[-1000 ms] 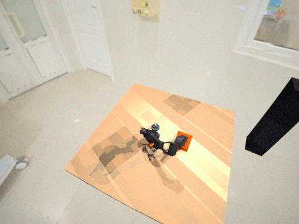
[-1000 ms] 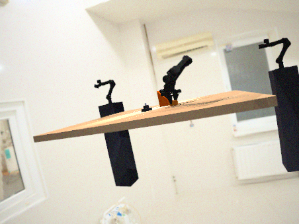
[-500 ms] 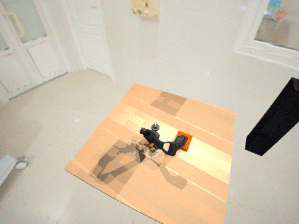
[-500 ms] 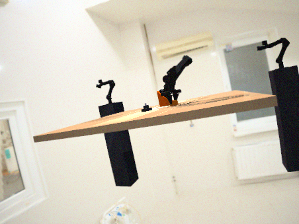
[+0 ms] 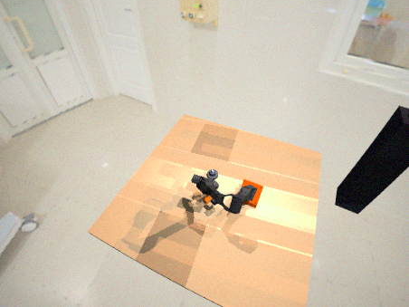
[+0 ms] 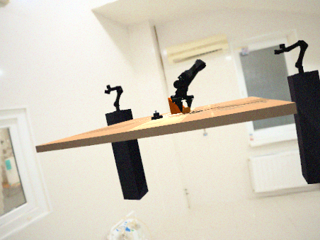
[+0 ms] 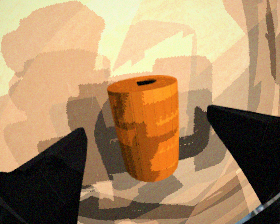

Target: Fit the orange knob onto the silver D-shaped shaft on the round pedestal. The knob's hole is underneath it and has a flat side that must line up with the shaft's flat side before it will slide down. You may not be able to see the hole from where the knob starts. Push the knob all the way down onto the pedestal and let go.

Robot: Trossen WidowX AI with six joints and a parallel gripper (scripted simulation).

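My gripper tip is now 10 mm short of the orange knob and 10 mm to the right of it. From my gripper tip the other things lie so: dark round pedestal 70 mm ahead, 200 mm to the right, 10 mm above.
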